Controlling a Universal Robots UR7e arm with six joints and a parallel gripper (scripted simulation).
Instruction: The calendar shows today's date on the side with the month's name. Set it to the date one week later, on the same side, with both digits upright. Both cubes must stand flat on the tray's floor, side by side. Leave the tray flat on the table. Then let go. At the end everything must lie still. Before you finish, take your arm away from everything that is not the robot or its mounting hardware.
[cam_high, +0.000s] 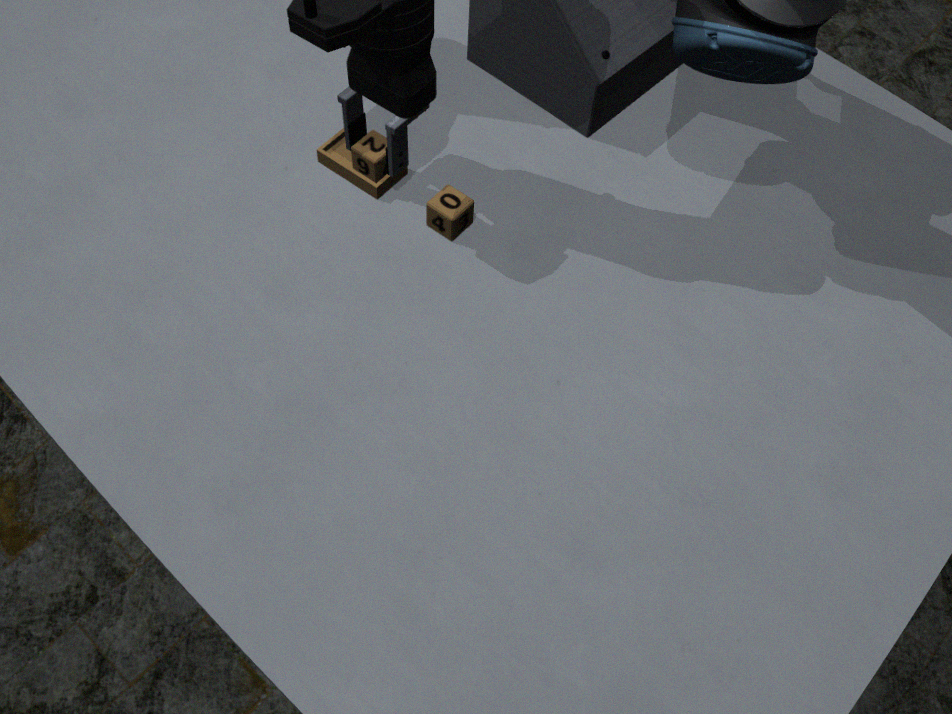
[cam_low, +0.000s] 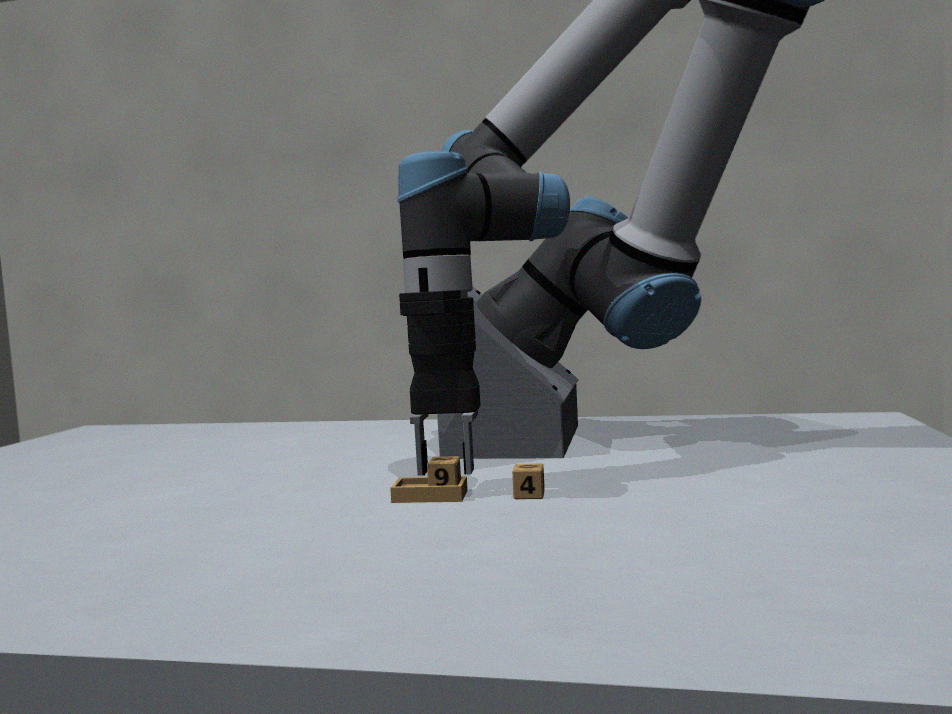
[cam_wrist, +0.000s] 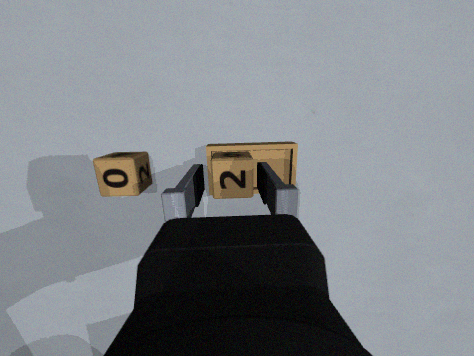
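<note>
My hand is 2 cm to the left of the wooden tray and 3 cm above it.
</note>
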